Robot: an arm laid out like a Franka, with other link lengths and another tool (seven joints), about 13 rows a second.
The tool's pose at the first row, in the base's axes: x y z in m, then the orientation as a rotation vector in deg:
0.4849 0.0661 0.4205 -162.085 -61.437 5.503
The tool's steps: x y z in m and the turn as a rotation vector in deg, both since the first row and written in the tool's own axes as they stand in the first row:
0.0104 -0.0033 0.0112 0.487 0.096 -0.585
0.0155 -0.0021 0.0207 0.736 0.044 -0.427
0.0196 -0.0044 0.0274 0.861 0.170 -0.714
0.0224 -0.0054 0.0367 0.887 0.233 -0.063
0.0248 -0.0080 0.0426 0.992 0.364 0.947
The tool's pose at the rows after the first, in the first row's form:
0.4894 0.0764 0.4096 -161.299 -62.066 5.562
0.4930 0.0797 0.4000 -161.182 -61.767 5.776
0.4939 0.0847 0.3935 -160.877 -62.098 5.636
0.4944 0.0881 0.3844 -161.206 -61.167 5.616
0.4939 0.0921 0.3788 -161.640 -59.692 5.572

